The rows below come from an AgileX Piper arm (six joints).
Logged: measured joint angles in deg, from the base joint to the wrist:
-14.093 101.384 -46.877 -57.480 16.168 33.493
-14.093 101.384 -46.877 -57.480 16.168 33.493
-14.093 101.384 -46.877 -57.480 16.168 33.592
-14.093 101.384 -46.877 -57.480 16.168 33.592
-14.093 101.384 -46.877 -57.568 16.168 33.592
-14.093 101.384 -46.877 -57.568 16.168 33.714
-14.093 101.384 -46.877 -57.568 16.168 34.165
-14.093 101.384 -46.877 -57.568 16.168 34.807
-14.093 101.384 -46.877 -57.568 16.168 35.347
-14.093 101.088 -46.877 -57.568 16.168 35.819
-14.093 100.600 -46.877 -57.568 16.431 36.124
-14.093 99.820 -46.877 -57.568 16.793 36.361
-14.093 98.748 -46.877 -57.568 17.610 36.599
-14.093 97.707 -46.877 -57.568 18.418 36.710
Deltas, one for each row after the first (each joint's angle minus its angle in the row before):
0.000 0.000 0.000 0.000 0.000 0.000
0.000 0.000 0.000 0.000 0.000 0.099
0.000 0.000 0.000 0.000 0.000 0.000
0.000 0.000 0.000 -0.088 0.000 0.000
0.000 0.000 0.000 0.000 0.000 0.122
0.000 0.000 0.000 0.000 0.000 0.451
0.000 0.000 0.000 0.000 0.000 0.642
0.000 0.000 0.000 0.000 0.000 0.540
0.000 -0.296 0.000 0.000 0.000 0.472
0.000 -0.488 0.000 0.000 0.263 0.305
0.000 -0.780 0.000 0.000 0.362 0.237
0.000 -1.072 0.000 0.000 0.817 0.238
0.000 -1.041 0.000 0.000 0.808 0.111

